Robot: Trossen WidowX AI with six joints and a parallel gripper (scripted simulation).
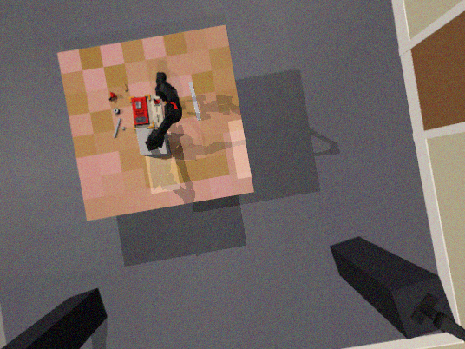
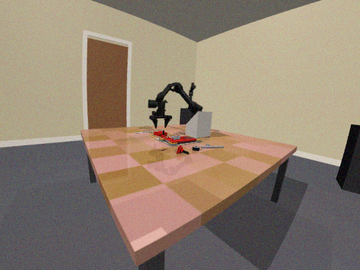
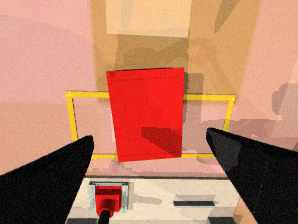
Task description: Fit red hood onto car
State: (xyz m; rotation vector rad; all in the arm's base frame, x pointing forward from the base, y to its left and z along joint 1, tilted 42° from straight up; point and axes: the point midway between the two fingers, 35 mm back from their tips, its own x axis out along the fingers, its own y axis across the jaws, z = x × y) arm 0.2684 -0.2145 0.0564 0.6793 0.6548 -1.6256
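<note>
Now: gripper tip 40 mm above the red hood. Round my gripper tip: grey rod: 20 mm behind, 460 mm to the left, 50 mm below; black ring: 100 mm ahead, 420 mm to the left, 50 mm below; long grey bar: 20 mm behind, 170 mm to the right, 60 mm below.
</note>
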